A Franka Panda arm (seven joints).
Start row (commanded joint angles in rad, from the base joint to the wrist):
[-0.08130 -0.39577 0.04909 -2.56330 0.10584 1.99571 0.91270]
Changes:
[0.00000 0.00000 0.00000 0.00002 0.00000 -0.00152 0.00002]
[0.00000 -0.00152 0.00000 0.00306 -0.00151 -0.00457 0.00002]
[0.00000 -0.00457 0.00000 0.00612 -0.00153 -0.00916 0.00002]
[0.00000 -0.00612 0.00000 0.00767 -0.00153 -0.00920 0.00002]
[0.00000 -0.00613 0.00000 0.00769 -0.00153 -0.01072 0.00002]
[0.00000 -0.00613 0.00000 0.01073 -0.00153 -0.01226 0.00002]
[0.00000 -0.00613 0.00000 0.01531 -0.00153 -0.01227 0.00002]
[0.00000 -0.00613 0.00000 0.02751 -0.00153 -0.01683 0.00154]
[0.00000 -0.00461 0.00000 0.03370 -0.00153 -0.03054 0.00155]
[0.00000 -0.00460 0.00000 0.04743 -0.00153 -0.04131 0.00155]
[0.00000 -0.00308 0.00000 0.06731 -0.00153 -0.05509 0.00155]
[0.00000 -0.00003 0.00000 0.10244 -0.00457 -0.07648 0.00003]
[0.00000 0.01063 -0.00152 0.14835 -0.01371 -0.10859 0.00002]
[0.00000 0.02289 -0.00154 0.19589 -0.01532 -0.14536 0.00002]
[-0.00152 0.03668 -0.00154 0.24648 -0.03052 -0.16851 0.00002]
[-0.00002 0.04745 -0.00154 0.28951 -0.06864 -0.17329 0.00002]
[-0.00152 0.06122 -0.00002 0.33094 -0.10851 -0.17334 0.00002]
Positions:
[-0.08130 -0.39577 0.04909 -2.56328 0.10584 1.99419 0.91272]
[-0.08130 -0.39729 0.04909 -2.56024 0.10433 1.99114 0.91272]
[-0.08130 -0.40034 0.04909 -2.55718 0.10431 1.98655 0.91272]
[-0.08130 -0.40189 0.04909 -2.55563 0.10431 1.98651 0.91272]
[-0.08130 -0.40190 0.04909 -2.55561 0.10431 1.98499 0.91272]
[-0.08130 -0.40190 0.04909 -2.55257 0.10431 1.98345 0.91272]
[-0.08130 -0.40190 0.04909 -2.54799 0.10431 1.98344 0.91272]
[-0.08130 -0.40190 0.04909 -2.53579 0.10431 1.97888 0.91424]
[-0.08130 -0.40038 0.04909 -2.52960 0.10431 1.96517 0.91425]
[-0.08130 -0.40037 0.04909 -2.51587 0.10431 1.95440 0.91425]
[-0.08130 -0.39885 0.04909 -2.49599 0.10431 1.94062 0.91425]
[-0.08130 -0.39580 0.04909 -2.46086 0.10127 1.91923 0.91273]
[-0.08130 -0.38514 0.04757 -2.41495 0.09213 1.88712 0.91272]
[-0.08130 -0.37288 0.04755 -2.36741 0.09052 1.85035 0.91272]
[-0.08282 -0.35909 0.04755 -2.31682 0.07532 1.82720 0.91272]
[-0.08132 -0.34832 0.04755 -2.27379 0.03720 1.82242 0.91272]
[-0.08282 -0.33455 0.04907 -2.23236 -0.00267 1.82237 0.91272]

